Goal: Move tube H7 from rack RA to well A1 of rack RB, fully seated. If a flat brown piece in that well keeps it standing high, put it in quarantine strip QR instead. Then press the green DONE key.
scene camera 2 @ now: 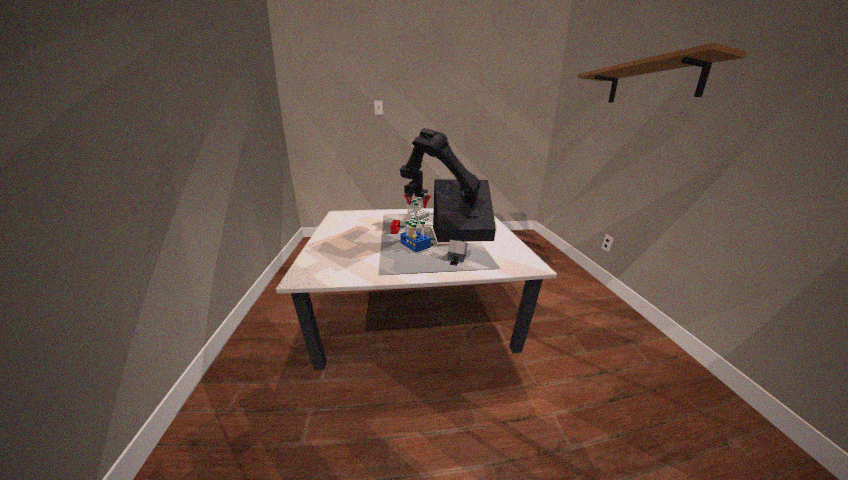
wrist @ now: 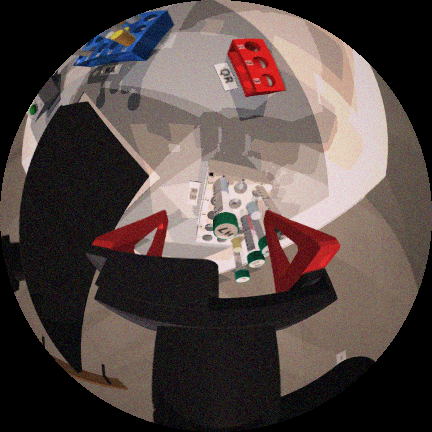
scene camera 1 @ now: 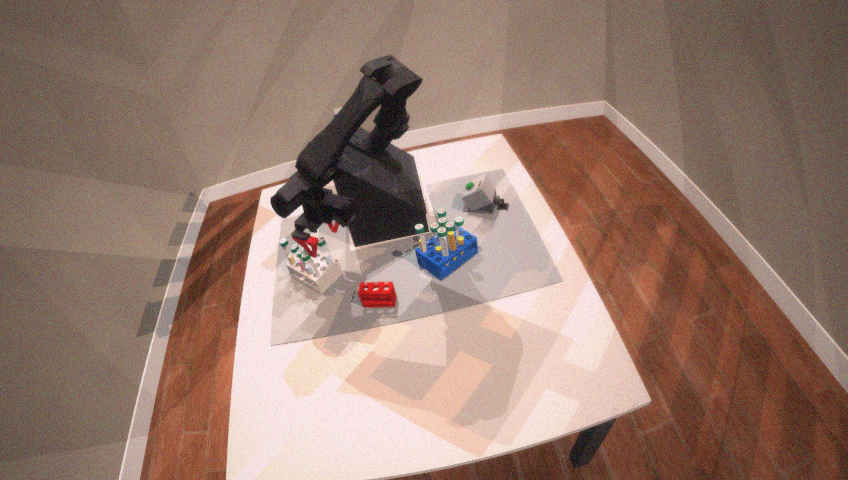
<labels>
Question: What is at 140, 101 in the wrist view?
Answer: A grey mat.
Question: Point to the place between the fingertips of my gripper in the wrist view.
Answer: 215, 215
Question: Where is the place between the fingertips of my gripper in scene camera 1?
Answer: At 324, 244
</labels>
